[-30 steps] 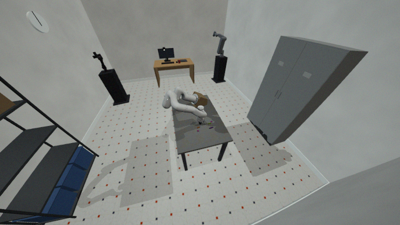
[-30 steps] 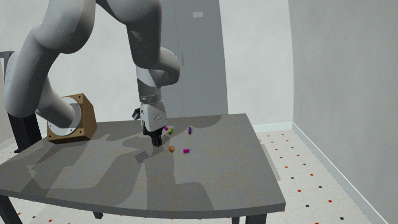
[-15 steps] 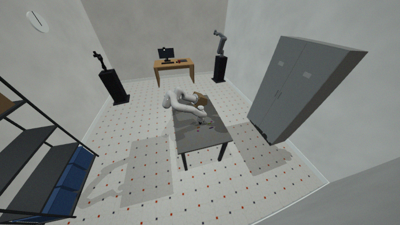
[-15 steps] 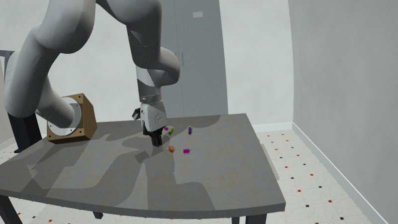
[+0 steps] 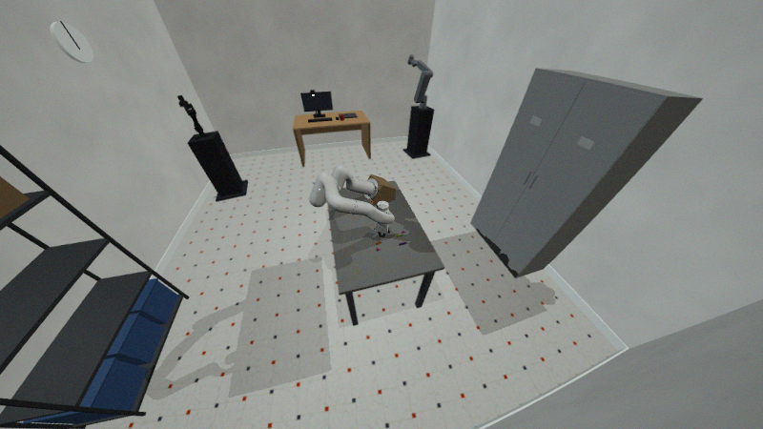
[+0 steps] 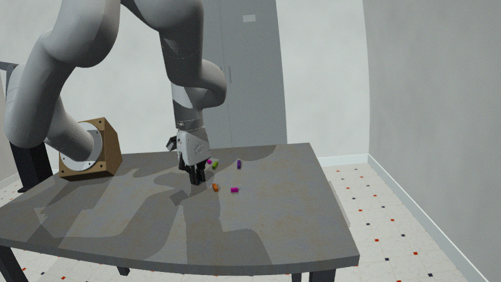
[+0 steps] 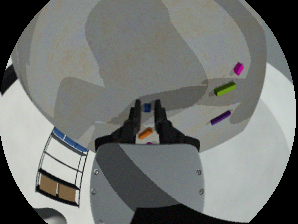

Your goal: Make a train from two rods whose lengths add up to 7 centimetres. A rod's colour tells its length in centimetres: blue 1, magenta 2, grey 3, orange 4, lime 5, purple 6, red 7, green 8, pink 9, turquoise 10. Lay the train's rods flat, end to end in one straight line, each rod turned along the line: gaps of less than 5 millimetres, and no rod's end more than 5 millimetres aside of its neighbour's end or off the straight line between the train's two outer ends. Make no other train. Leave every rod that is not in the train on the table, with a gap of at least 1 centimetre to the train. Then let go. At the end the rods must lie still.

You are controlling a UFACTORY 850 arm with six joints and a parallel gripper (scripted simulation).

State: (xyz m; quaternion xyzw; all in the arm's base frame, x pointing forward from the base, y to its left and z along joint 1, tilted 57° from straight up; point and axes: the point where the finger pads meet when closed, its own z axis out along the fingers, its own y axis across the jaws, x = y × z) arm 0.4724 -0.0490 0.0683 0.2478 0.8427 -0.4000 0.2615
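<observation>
My gripper is now 2 cm above the blue rod. The rest, counted from my hand: lime rod: 5 cm ahead, 14 cm to the left, 2 cm below; orange rod: 6 cm ahead, 5 cm to the right, 2 cm below; purple rod: 13 cm ahead, 12 cm to the left, 2 cm below.
</observation>
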